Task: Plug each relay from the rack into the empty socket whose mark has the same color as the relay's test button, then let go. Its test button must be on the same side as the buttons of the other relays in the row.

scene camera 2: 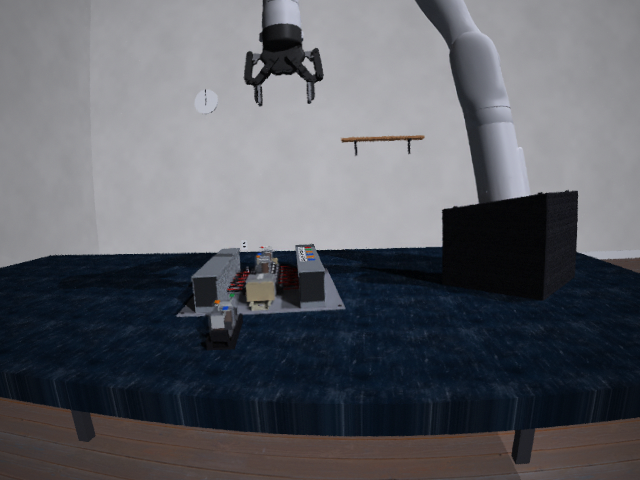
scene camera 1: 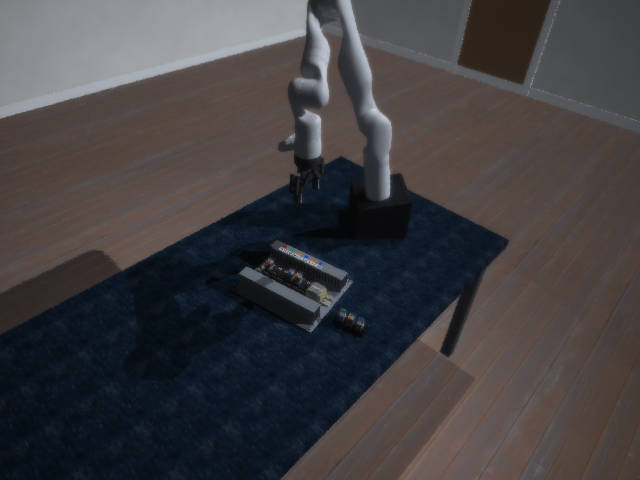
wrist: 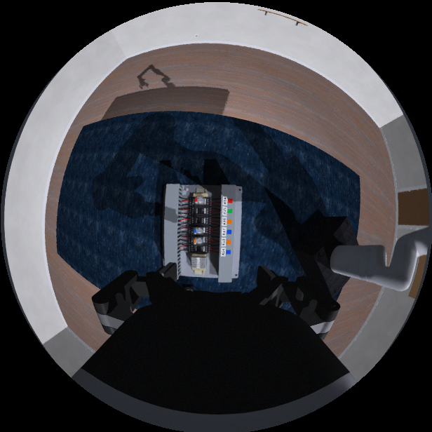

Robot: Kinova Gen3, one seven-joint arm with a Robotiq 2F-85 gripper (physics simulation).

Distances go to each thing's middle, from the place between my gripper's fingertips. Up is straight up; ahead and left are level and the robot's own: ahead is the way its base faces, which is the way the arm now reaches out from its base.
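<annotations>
Here is the grey panel (scene camera 2: 288,302). The panel is 6 cm forward of my hand and 1 cm to the right of it, and it sits 35 cm lower than the hand.
</annotations>
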